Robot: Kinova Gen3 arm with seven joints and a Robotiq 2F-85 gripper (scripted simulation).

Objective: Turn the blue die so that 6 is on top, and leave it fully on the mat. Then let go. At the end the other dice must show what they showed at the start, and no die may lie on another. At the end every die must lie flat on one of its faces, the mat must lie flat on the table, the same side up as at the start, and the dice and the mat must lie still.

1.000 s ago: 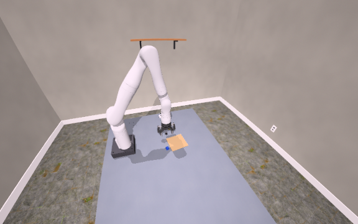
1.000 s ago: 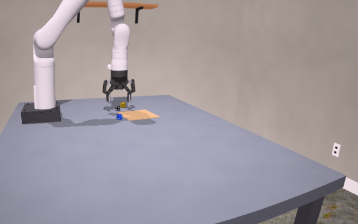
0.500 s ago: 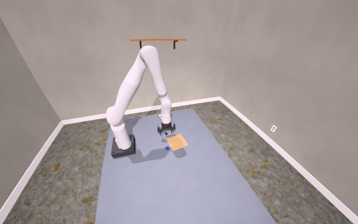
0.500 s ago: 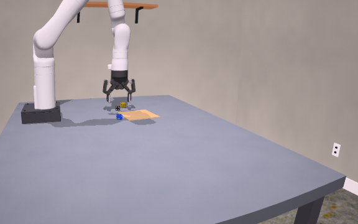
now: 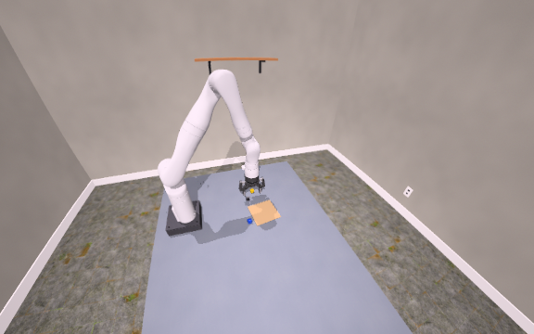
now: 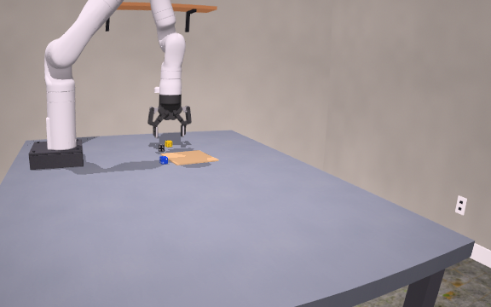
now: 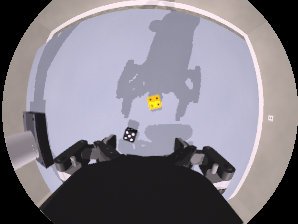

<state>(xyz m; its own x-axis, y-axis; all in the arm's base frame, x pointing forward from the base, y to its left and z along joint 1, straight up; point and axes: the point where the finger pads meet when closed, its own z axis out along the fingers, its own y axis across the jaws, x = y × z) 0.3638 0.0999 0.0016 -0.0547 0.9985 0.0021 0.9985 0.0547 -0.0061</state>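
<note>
Now: hand 3 cm past the black die and 4 cm above it. Round my hand: mat (4 cm ahead, 11 cm to the right, 5 cm below); yellow die (1 cm ahead, 6 cm to the left, 4 cm below); blue die (5 cm behind, 17 cm to the right, 4 cm below).
</note>
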